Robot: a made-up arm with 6 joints.
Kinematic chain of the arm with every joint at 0, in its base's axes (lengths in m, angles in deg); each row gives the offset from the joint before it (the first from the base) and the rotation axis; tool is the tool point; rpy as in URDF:
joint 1: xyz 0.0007 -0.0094 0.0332 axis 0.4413 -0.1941 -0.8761
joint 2: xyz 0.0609 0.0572 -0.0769 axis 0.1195 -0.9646 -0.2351
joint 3: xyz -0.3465 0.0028 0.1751 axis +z
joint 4: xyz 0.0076 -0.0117 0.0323 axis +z
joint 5: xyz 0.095 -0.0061 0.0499 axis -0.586 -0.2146 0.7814
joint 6: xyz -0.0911 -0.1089 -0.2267 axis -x
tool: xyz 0.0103 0.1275 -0.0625 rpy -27.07 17.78 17
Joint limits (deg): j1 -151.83..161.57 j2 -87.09..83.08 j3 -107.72..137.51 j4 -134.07..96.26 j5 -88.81..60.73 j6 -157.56..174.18
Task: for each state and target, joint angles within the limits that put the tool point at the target. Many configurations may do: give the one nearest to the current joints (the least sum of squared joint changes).
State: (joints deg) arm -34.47 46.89 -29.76 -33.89 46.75 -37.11
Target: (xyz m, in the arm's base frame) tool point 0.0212 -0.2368 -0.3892
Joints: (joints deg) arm -54.17 83.08 -17.88 -22.06 49.54 6.23
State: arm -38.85 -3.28 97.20 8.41 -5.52 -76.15
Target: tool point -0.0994 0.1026 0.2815
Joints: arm -32.09 -46.30 122.24 27.30 -0.57 -84.65
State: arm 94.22 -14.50 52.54 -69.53 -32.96 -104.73
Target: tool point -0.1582 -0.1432 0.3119
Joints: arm 79.86 -65.11 41.31 -80.42 -26.86 -120.92
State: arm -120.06 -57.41 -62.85 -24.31 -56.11 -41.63
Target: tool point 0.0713 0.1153 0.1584
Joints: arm -101.16 -41.75 -75.80 -38.70 -62.56 -22.46
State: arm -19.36 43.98 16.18 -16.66 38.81 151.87
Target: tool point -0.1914 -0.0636 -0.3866
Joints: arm 14.98 60.95 10.76 -22.83 10.72 149.74
